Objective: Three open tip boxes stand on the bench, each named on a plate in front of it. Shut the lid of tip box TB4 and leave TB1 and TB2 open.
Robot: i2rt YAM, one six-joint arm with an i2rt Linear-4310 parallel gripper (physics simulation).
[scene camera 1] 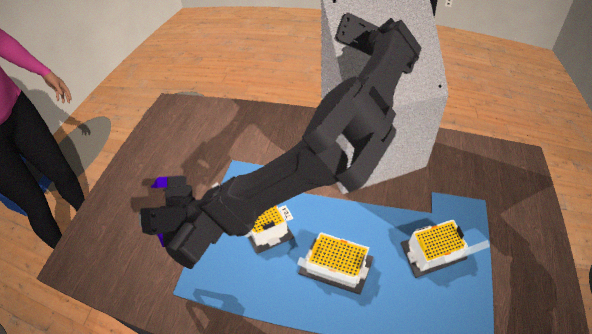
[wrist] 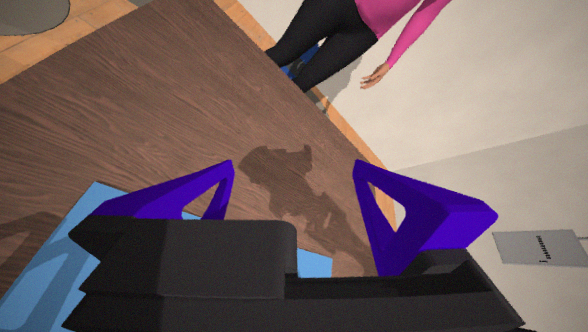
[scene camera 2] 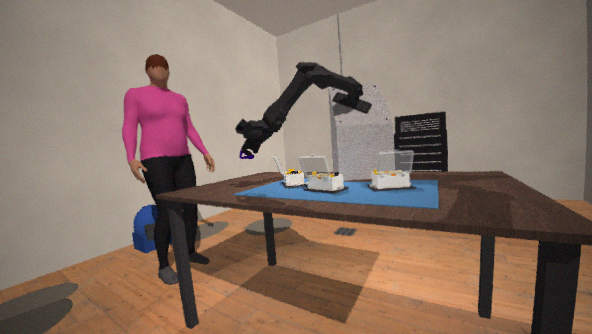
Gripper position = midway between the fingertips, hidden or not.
Observation:
I see my gripper (scene camera 1: 155, 208) and a blue mat (scene camera 1: 230, 276).
My gripper is seen too in the wrist view (wrist: 293, 166).

